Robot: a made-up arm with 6 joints. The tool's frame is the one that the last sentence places.
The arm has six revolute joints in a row. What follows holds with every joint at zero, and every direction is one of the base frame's. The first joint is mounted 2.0 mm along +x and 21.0 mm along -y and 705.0 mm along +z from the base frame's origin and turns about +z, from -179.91 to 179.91 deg. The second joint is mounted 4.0 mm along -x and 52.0 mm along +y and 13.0 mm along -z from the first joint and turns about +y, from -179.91 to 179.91 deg. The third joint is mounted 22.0 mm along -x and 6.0 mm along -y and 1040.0 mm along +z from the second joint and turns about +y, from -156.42 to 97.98 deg. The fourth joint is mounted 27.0 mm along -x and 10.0 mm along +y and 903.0 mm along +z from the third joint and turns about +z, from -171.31 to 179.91 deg. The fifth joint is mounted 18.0 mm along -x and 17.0 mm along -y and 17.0 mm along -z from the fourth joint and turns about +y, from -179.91 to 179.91 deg. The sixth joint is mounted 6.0 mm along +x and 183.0 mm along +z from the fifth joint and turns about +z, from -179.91 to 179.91 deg. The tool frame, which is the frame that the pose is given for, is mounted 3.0 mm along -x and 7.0 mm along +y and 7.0 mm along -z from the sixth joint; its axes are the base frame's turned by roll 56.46, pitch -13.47 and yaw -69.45 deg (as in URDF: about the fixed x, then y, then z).
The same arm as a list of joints. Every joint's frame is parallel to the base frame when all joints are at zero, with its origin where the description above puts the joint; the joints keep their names.
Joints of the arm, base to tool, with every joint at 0 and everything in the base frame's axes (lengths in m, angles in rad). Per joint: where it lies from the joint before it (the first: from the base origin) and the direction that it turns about. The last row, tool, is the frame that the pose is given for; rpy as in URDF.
joint 1: axis +z offset 0.002 -0.021 0.705
joint 2: axis +y offset -0.004 0.052 -0.013
joint 3: axis +y offset -0.022 -0.006 1.04
joint 4: axis +z offset -0.027 0.01 0.903
joint 5: axis +y offset -0.018 -0.017 -0.017
joint 6: axis +z offset 0.006 0 0.183
tool: offset -0.003 0.007 -0.007 rpy 0.9854 -0.2351 -1.2121
Joint limits (rad, base to tool): -3.14..3.14 -3.14..3.14 -2.73..1.7101 -2.9899..3.14 -3.14..3.14 -3.14..3.14

